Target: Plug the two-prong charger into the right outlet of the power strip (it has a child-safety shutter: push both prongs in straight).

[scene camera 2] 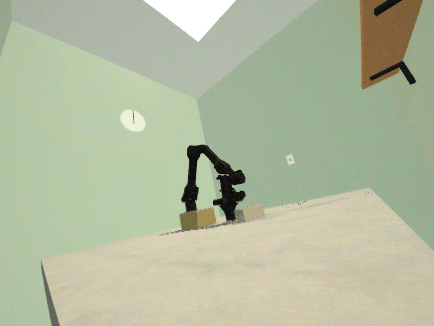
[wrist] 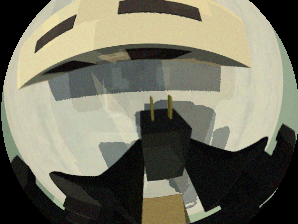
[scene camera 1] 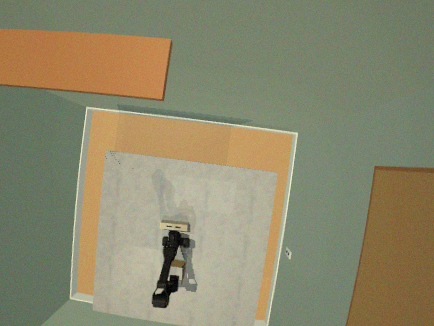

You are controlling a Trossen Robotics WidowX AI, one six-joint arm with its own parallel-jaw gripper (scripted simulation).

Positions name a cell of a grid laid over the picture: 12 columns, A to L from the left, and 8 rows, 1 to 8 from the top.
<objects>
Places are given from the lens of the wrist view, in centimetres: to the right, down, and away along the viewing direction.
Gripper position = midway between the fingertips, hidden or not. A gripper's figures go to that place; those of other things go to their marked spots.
gripper (wrist: G6): 1, 3, 10
black two-prong charger (wrist: G5): 1, 1, 6
</objects>
